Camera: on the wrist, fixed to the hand. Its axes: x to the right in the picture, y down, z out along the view.
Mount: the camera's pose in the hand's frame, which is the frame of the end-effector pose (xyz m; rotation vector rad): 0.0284 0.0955 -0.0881 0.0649 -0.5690 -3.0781
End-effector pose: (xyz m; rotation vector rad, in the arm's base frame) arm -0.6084 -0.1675 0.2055 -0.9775 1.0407 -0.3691
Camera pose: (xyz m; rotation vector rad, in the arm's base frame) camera -0.6861 -0.1785 0.0981 1.4600 1.7300 1.9830
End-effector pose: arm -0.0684 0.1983 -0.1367 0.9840 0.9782 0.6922
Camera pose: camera -0.1418 0.2929 -0.0788 -0.9188 0.8054 -2.0163
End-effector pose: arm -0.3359 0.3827 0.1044 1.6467 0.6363 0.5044
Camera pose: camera -0.3592 0.4565 0.2126 -0.5834 1.6203 -1.9876
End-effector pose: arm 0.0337 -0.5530 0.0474 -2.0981 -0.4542 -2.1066
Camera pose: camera -0.0219 -0.6668 0.0881 -0.0419 1.5856 -0.1339
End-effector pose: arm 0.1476 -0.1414 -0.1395 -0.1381 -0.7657 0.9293
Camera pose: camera 0.1508 -0.0431 -0.2291 1.1543 -0.5287 -2.0181
